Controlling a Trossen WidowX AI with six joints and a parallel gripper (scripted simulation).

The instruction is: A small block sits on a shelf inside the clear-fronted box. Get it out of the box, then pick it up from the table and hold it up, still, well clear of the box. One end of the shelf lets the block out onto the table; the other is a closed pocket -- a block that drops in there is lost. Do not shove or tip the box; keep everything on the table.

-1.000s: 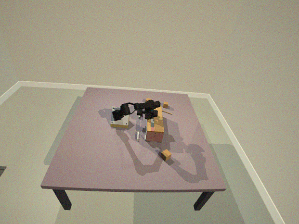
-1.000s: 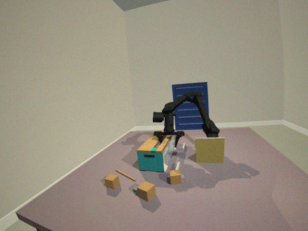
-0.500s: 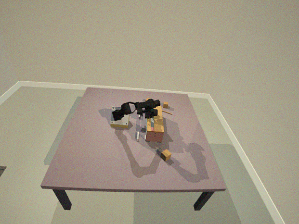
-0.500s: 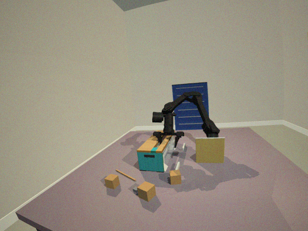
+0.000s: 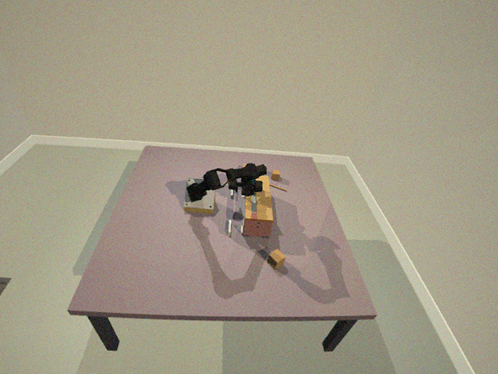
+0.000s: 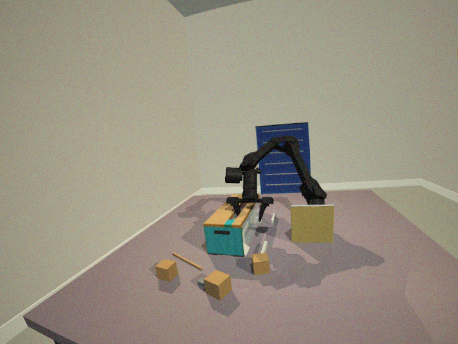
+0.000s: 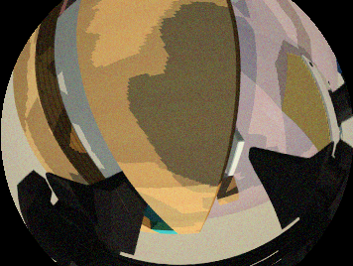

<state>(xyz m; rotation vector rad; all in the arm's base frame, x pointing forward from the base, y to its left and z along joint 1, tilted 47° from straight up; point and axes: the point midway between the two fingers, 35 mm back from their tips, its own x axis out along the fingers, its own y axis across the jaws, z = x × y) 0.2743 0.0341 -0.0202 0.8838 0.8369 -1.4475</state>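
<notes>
The tan block lies 60 mm ahead of my gripper tip and 20 mm to the left of it. Also, from my gripper tip: cube: 420 mm to the right, 150 mm ahead, 60 mm below; thin stick: 210 mm ahead, 190 mm to the left, 80 mm below; box: 60 mm to the right, 30 mm ahead, 20 mm below.
</notes>
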